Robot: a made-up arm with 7 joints.
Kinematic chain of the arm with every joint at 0, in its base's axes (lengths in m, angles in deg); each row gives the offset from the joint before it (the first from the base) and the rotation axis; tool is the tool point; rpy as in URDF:
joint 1: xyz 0 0 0.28 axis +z
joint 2: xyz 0 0 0 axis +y
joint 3: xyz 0 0 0.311 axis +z
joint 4: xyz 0.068 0 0 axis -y
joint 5: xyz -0.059 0 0.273 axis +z
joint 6: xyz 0 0 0 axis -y
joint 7: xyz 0.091 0 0 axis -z
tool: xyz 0 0 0 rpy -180 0 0
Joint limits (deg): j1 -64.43..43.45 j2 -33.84..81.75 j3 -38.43..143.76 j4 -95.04..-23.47 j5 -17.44..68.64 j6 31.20..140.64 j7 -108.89..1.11
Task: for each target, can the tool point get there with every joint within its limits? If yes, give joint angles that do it. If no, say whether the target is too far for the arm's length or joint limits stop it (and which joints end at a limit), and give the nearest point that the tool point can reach.
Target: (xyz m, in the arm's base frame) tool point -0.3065 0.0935 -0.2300
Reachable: no: joint limits stop it (at a limit: joint 1, joint 2, joint 4, joint 6) | nearest point 0.0919 0.3526 -0.0122 | short by 0.523 m
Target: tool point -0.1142 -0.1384 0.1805
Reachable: no: joint limits stop it (at a limit: joint 1, joint 2, joint 3, joint 4, joint 6) | nearest point -0.0953 -0.3835 0.0287 | short by 0.289 m
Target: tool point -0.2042 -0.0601 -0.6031
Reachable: no: too far | nearest point 0.0588 -0.3473 -0.0756 | short by 0.656 m
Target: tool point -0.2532 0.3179 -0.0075
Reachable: no: joint limits stop it (at a limit: joint 1, joint 2, joint 4, joint 6) | nearest point -0.0024 0.4294 0.0961 | short by 0.293 m
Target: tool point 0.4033 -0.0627 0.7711
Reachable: yes | joints -49.03 43.35 102.11 -42.52 52.78 43.38 -43.37
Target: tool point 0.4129 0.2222 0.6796
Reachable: yes | joints -25.72 48.91 106.34 -71.85 39.21 81.54 -52.00
